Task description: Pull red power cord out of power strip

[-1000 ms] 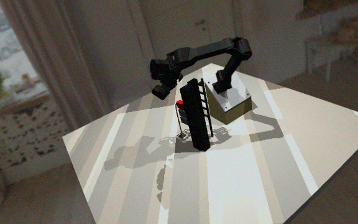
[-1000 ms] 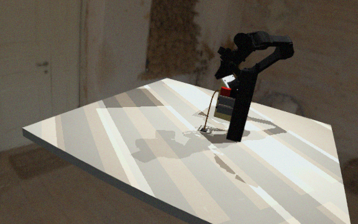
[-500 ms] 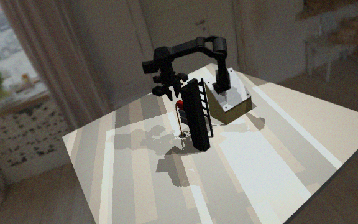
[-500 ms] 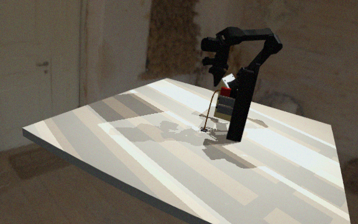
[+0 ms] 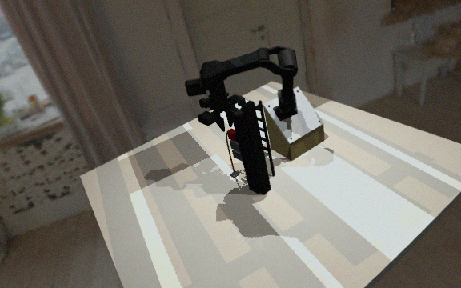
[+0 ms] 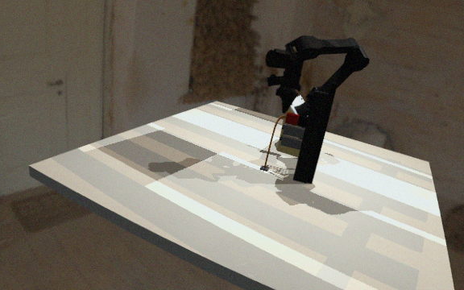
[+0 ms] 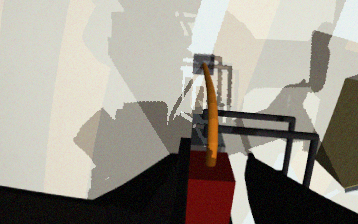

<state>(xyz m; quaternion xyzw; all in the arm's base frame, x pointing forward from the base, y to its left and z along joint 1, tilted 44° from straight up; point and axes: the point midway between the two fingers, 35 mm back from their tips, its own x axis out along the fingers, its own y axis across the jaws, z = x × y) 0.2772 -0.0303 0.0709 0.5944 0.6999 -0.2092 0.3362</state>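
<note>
Right now my gripper tip is 20 mm past the red plug, 50 mm to the right of it and 10 mm above it. Also, from my gripper tip: black power strip: 30 mm behind, 120 mm to the left, 70 mm below; black ladder-like frame: 110 mm behind, 90 mm to the left, 70 mm below.
</note>
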